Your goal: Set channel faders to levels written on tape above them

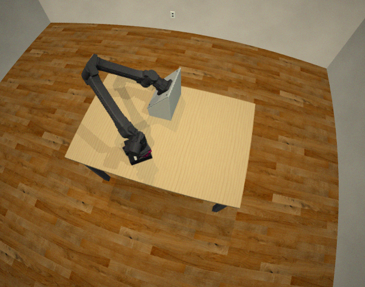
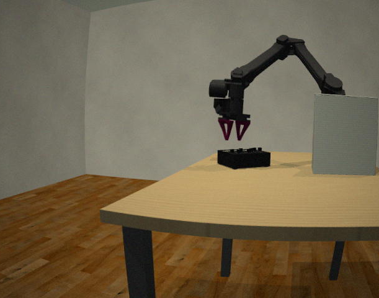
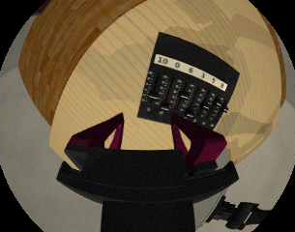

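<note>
My gripper is now 10 mm short of the fader cap, 10 mm to the left of it and 40 mm above it. The rest, counted from my hand: master cap 90 mm behind, 110 mm to the right, 40 mm below.
</note>
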